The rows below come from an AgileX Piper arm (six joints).
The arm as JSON. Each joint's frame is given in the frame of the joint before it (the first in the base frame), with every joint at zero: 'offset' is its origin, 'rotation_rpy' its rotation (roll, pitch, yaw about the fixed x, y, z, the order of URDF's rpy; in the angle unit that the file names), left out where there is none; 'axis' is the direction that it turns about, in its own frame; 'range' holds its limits. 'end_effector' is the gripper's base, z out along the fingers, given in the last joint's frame.
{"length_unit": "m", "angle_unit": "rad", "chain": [
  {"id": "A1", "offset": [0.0, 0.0, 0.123], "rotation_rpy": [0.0, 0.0, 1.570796], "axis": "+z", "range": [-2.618, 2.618]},
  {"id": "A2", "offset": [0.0, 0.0, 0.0], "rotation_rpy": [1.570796, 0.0, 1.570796], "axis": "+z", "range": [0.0, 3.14]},
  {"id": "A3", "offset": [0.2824, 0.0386, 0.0], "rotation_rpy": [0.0, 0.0, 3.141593], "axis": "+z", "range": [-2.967, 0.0]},
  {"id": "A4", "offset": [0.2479, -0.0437, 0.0], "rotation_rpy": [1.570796, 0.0, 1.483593], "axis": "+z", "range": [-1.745, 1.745]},
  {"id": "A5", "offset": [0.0, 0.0, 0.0], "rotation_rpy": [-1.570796, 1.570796, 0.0], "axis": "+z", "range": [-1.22, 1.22]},
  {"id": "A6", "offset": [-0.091, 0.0, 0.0], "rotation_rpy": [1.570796, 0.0, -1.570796], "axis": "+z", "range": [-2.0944, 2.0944]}
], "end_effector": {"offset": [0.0, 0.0, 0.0]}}
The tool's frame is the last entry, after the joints.
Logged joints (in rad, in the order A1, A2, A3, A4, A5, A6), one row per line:
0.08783, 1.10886, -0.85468, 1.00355, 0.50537, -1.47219
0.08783, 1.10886, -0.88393, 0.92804, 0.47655, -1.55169
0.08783, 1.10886, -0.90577, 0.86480, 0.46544, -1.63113
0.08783, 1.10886, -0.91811, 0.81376, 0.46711, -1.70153
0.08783, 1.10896, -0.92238, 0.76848, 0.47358, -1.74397
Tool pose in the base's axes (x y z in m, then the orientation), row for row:
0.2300, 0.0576, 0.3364, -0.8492, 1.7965, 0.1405
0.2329, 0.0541, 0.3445, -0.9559, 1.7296, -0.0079
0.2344, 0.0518, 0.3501, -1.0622, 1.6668, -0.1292
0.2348, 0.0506, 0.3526, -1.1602, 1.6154, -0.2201
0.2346, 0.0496, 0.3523, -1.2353, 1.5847, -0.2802
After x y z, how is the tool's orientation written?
As a rotation vector, in radians.
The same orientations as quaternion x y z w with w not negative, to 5 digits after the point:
-0.35780, 0.75692, 0.05920, 0.54364
-0.40389, 0.73079, -0.00334, 0.55028
-0.44844, 0.70369, -0.05455, 0.54840
-0.48805, 0.67953, -0.09259, 0.53988
-0.51705, 0.66329, -0.11728, 0.52816

